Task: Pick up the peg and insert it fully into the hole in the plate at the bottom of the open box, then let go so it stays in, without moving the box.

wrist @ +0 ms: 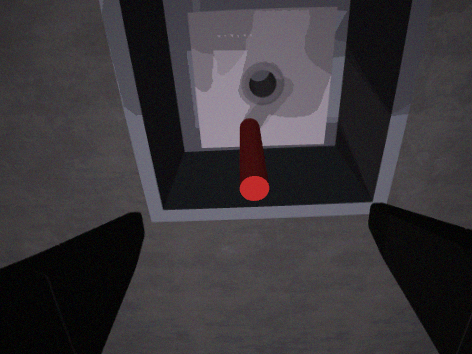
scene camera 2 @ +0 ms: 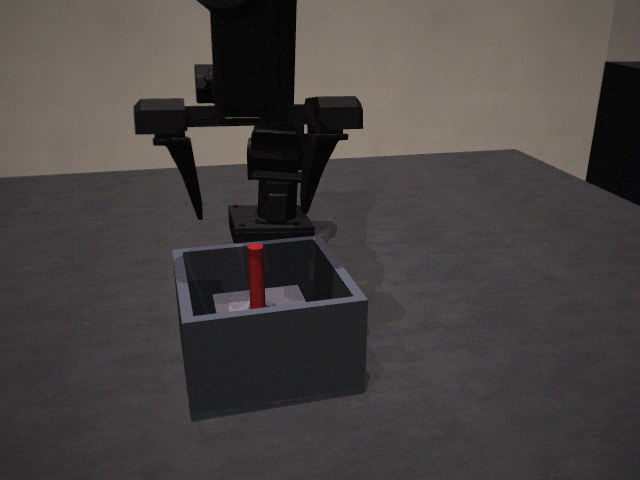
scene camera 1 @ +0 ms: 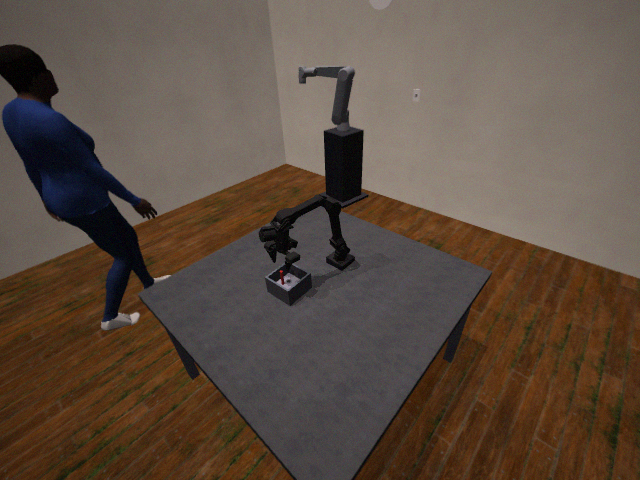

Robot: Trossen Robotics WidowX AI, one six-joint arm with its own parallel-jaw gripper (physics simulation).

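Seen in the pictures: gripper, between the fingertips: (wrist: 256, 219) (scene camera 2: 253, 216) (scene camera 1: 281, 266); arm's base, origin of its link: (scene camera 2: 276, 217) (scene camera 1: 340, 258).
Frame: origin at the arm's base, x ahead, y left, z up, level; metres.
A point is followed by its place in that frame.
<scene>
The red peg (scene camera 1: 282, 277) {x 0.363, y -0.013, z 0.069 m} (scene camera 2: 256, 279) {x 0.369, y -0.019, z 0.075 m} (wrist: 252, 160) {x 0.355, y -0.020, z 0.088 m} stands upright inside the open grey box (scene camera 1: 278, 292) {x 0.408, y 0.009, z 0.015 m} (scene camera 2: 273, 356) {x 0.411, y -0.005, z 0.020 m} (wrist: 300, 210) {x 0.400, y 0.021, z 0.064 m}. In the wrist view its lower end is on the pale plate (scene camera 2: 285, 294) {x 0.300, y 0.008, z 0.024 m} (wrist: 225, 120) {x 0.359, y -0.036, z 0.024 m}, beside the dark round hole (wrist: 262, 90) {x 0.339, y -0.012, z 0.005 m} and apart from it. In scene camera 2 the near box wall hides the peg's base and the hole. My gripper (scene camera 1: 280, 264) {x 0.359, y -0.020, z 0.131 m} (scene camera 2: 252, 214) {x 0.359, y -0.020, z 0.131 m} (wrist: 256, 219) {x 0.359, y -0.020, z 0.131 m} is open and empty, pointing down above the box. Its fingertips are higher than the peg's top, one to each side in the wrist view.
The box's four raised walls surround the peg and plate. The box stands on the grey table (scene camera 1: 336, 361) {x 0.418, y 0.442, z -0.034 m} (scene camera 2: 491, 335) {x 0.300, y 0.232, z -0.034 m}, in front of my arm's base (scene camera 1: 340, 259) {x 0.019, y 0.021, z 0.016 m} (scene camera 2: 271, 224) {x 0.035, y -0.008, z 0.003 m}. A person (scene camera 1: 62, 155) in blue stands beyond the table's left side. Another arm (scene camera 1: 341, 98) stands on a black pedestal behind.
</scene>
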